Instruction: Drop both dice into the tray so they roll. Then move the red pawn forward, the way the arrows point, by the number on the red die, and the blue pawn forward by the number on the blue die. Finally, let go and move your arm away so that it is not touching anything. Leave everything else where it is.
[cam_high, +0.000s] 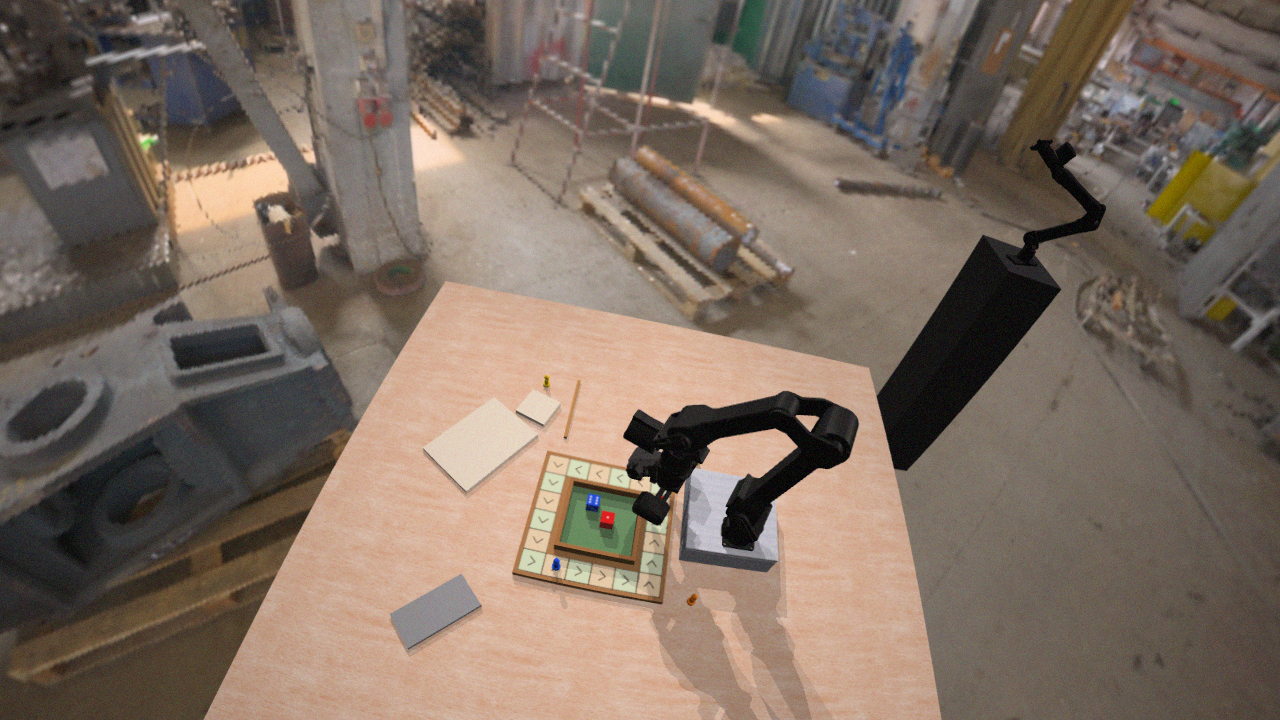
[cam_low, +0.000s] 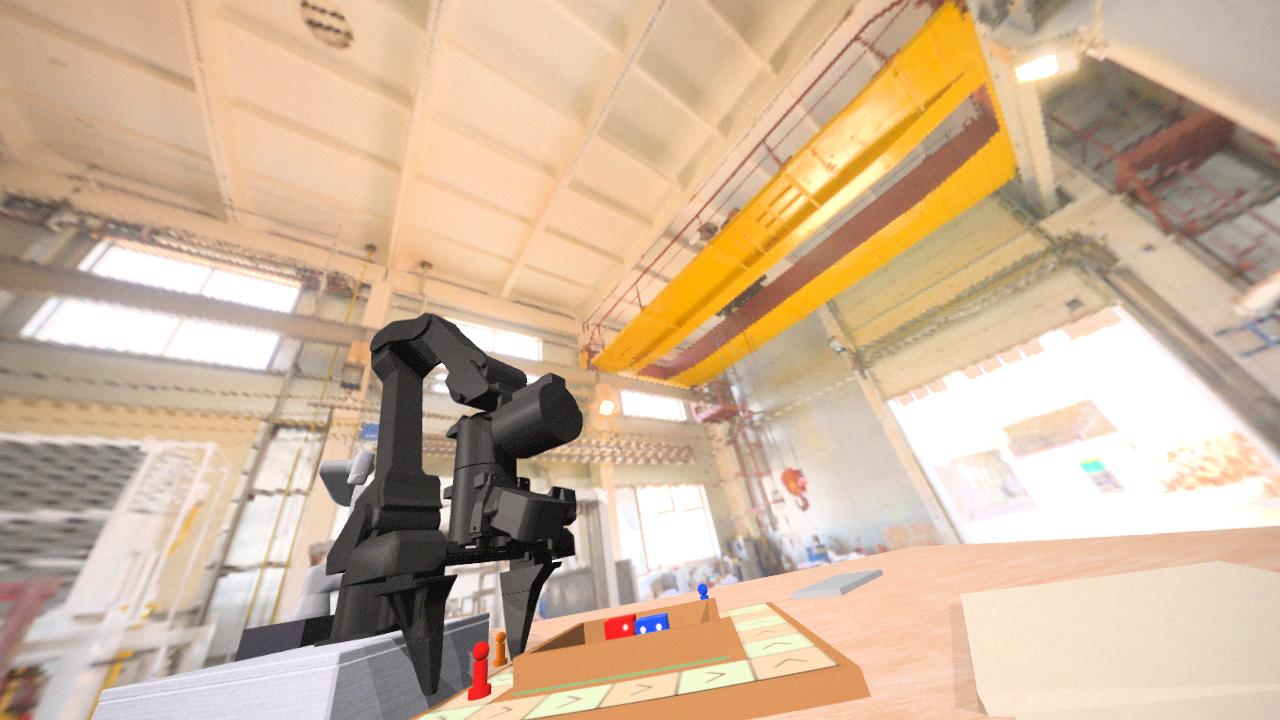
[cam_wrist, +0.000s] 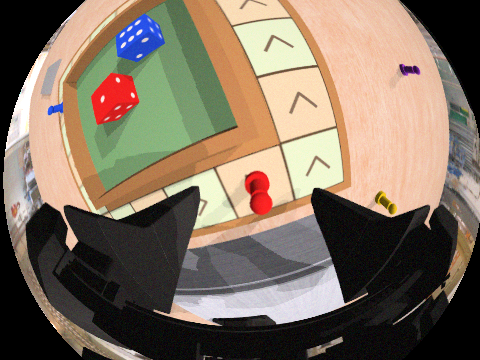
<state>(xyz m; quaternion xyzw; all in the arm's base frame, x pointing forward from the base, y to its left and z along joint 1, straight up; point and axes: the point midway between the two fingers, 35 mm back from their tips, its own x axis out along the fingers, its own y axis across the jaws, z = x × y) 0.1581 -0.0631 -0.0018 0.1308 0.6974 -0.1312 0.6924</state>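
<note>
The red pawn lies right at my gripper tip. From my gripper tip the other things lie so: orange pawn (19 cm to the left, 9 cm behind, 1 cm below); then purple pawn (22 cm to the right, 7 cm ahead, 1 cm below); then green tray (11 cm ahead, 7 cm to the left, 2 cm below).
</note>
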